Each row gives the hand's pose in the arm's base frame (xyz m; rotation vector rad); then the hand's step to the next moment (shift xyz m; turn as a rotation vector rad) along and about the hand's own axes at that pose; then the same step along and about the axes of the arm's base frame.
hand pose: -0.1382 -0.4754 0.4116 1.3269 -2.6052 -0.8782
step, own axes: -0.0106 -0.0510 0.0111 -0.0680 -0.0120 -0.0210
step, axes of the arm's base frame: 0.0394 -0.0102 -0.0343 0.0575 0.0371 0.0229
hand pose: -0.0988 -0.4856 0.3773 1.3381 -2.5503 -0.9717
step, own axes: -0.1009 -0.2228 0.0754 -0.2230 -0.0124 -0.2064
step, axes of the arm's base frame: 0.1907 0.0234 -0.1691 0.2199 0.0653 0.1996
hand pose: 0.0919 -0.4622 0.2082 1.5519 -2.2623 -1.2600
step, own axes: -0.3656 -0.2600 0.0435 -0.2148 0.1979 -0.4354
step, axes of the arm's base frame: 0.3341 0.2908 -0.0837 0.1843 -0.0431 0.4889
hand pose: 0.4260 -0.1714 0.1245 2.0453 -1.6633 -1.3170
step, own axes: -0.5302 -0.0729 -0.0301 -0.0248 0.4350 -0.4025
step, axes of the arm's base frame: 0.0863 0.4718 0.2393 -0.0080 -0.2780 0.5240
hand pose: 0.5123 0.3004 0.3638 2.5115 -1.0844 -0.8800
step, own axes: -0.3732 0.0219 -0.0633 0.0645 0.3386 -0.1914
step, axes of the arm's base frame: -0.1729 0.2573 0.2183 -0.0376 -0.2780 0.2770
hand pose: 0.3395 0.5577 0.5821 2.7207 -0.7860 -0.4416
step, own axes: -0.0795 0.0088 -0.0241 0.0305 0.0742 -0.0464
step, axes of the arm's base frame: -0.0595 0.0410 0.0420 0.0066 -0.0692 0.0613
